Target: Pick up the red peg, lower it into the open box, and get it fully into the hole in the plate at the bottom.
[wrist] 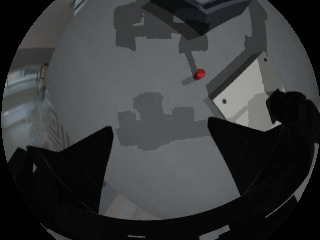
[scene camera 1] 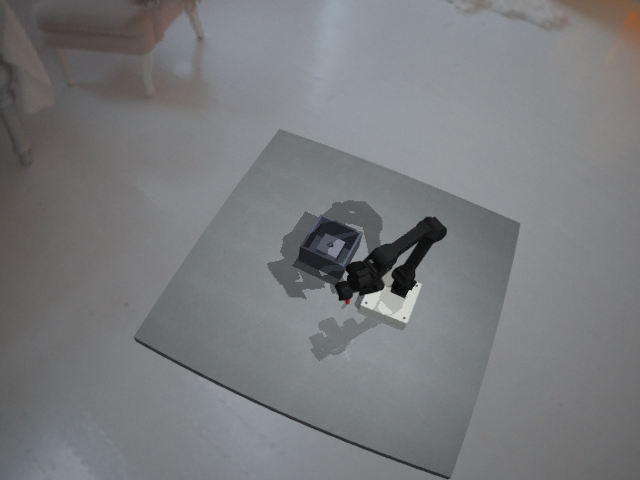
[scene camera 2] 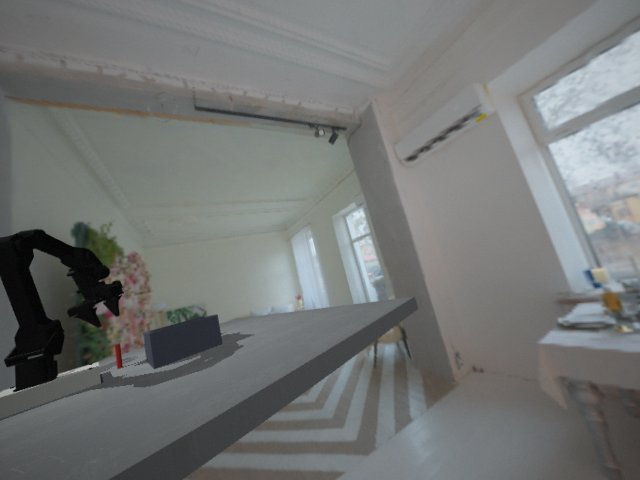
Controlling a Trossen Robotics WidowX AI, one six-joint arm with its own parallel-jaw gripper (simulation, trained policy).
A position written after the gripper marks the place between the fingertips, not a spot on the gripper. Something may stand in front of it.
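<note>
A dark grey box (scene camera 1: pixel 307 254) is visible, and the box appears also (scene camera 2: pixel 163 346). The gripper (scene camera 2: pixel 109 321) is visible as well, and likewise the gripper (wrist: pixel 161 126).
</note>
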